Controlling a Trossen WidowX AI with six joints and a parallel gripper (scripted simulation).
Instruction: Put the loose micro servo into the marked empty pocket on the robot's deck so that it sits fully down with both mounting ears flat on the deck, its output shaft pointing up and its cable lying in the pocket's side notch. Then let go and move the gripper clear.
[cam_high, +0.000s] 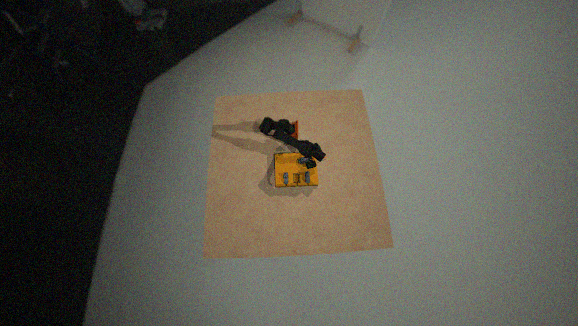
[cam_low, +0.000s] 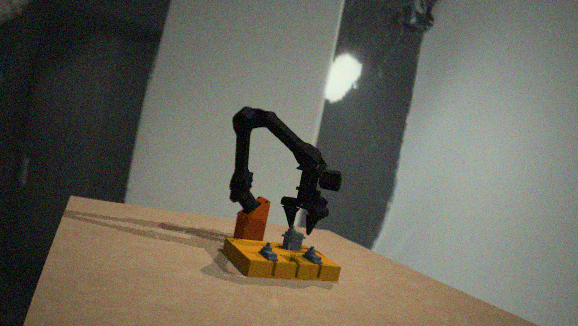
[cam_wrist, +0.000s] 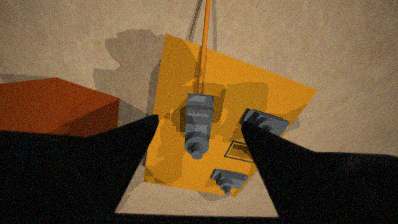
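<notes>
My gripper tip is 10 mm short of the orange deck, 80 mm to the left of it and 90 mm above it.
</notes>
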